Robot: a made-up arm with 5 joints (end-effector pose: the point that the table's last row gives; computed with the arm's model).
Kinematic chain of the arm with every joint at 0, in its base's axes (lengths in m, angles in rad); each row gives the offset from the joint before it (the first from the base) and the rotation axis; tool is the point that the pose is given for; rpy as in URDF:
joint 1: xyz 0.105 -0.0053 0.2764 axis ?
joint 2: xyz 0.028 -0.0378 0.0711 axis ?
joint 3: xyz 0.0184 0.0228 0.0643 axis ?
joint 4: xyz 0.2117 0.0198 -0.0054 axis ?
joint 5: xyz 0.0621 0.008 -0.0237 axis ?
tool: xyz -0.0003 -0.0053 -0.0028 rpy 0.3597 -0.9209 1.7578
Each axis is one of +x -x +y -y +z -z.
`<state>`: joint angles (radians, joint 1 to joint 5).
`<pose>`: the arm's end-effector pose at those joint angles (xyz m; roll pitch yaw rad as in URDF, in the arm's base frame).
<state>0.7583 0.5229 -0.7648 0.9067 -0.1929</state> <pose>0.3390 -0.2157 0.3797 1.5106 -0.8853 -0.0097</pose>
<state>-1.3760 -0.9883 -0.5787 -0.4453 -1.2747</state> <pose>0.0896 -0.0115 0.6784 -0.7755 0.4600 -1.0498</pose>
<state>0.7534 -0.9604 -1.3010 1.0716 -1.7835</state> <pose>0.0467 0.0722 0.6129 -1.4070 -0.0492 -2.7641</pose>
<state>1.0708 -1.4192 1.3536 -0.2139 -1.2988</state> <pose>0.2355 -0.2148 0.3725 -2.0828 -0.8111 -3.1332</pose>
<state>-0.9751 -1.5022 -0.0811 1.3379 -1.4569</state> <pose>0.1122 0.0320 0.5686 -2.2114 -0.6860 -0.9585</pose>
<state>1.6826 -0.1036 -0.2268 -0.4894 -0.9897</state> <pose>0.0831 -0.3103 0.5019 -1.3453 -0.5885 1.8789</pose>
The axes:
joint 1: -z
joint 2: +y
joint 3: +y
joint 4: +y
joint 5: -x

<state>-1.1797 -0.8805 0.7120 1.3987 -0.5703</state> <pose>0.1695 0.1770 0.3649 2.0536 -0.4524 1.2583</pose>
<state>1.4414 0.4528 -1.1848 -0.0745 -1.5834</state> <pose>0.1589 -0.2982 0.5593 -1.6944 -0.3292 2.7146</pose>
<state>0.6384 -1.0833 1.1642 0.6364 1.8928</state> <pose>0.2929 -0.1300 0.3174 1.5433 0.5715 1.7633</pose>
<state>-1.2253 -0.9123 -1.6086 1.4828 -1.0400</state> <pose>0.0513 -0.1175 0.5671 -1.2752 -0.3770 -1.4886</pose>
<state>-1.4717 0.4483 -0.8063 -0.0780 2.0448</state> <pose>0.1256 0.3304 0.4766 -0.1794 1.0283 2.4810</pose>
